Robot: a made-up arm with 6 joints.
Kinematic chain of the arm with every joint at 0, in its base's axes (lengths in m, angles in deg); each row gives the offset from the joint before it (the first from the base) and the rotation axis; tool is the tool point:
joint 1: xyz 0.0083 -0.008 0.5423 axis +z
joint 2: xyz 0 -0.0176 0.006 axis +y
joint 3: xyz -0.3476 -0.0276 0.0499 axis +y
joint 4: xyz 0.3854 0.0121 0.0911 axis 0.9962 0 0.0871
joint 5: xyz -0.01 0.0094 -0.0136 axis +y
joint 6: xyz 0.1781 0.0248 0.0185 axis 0.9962 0 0.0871
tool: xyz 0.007 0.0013 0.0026
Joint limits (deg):
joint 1: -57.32..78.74
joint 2: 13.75..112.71
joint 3: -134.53..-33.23
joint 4: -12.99..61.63
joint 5: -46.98..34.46
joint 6: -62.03..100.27
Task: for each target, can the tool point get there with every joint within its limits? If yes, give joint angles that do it. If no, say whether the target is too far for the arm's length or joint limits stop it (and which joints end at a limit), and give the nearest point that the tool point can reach.
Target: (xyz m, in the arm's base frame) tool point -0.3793 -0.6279 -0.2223
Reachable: no: too far | nearest point 0.1673 -0.4376 0.3683 | short by 0.827 m
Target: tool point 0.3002 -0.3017 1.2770
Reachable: yes | joints -33.20 82.48 -105.40 50.42 -34.52 20.84
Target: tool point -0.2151 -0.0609 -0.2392
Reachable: no: joint limits stop it (at a limit: joint 1, joint 2, joint 3, joint 4, joint 5, joint 6) | nearest point 0.1275 -0.2452 0.3162 | short by 0.678 m
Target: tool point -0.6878 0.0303 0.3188
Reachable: no: joint limits stop it (at a limit: joint 2, joint 3, joint 5) | nearest point -0.7648 0.0345 0.9778 | short by 0.664 m
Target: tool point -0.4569 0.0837 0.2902
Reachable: no: joint limits stop it (at a limit: joint 1, joint 2, joint 3, joint 5, joint 6) | nearest point 0.0058 0.3069 0.3292 | short by 0.515 m
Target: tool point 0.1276 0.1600 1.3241
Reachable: yes | joints 39.36 61.73 -110.12 41.60 27.34 44.16
